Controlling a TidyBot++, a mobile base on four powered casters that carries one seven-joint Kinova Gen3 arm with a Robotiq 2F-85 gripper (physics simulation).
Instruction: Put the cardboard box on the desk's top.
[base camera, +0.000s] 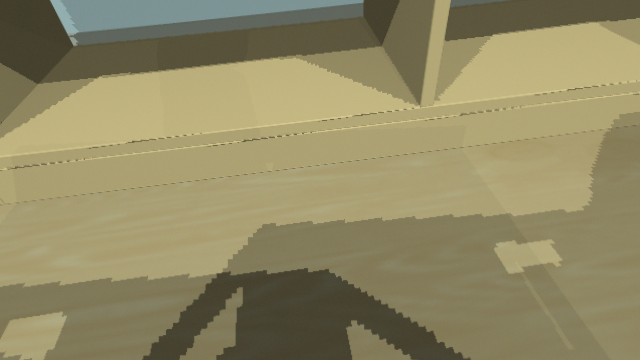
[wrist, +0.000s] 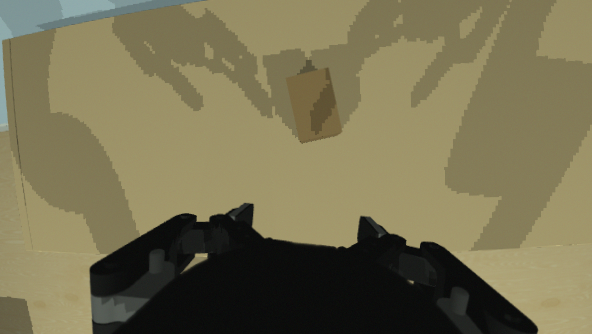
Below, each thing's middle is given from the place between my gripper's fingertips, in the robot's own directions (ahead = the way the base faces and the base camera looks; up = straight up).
Right now my hand is 11 cm short of the brown cardboard box (wrist: 312, 97) and 9 cm above it.
